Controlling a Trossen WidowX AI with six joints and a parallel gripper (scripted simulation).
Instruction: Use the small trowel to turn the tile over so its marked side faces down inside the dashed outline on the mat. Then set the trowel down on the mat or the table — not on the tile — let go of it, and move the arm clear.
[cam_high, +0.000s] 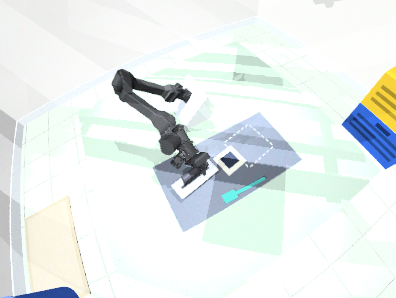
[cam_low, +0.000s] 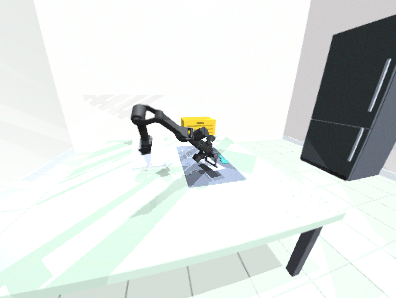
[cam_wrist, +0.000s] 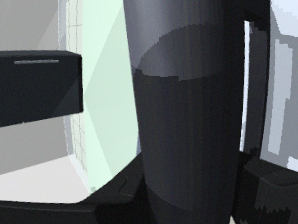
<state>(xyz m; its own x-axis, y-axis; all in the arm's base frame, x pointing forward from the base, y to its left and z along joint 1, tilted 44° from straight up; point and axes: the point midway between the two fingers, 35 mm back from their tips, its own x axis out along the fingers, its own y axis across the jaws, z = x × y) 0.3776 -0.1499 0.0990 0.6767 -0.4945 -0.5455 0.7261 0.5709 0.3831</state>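
Right now the white tile is 2 cm behind my gripper tip, 16 cm to the left of it and 8 cm below it. The rest, counted from my gripper tip: mat: 1 cm behind, 14 cm to the left, 11 cm below; then teal trowel: 13 cm ahead, 10 cm to the left, 8 cm below.
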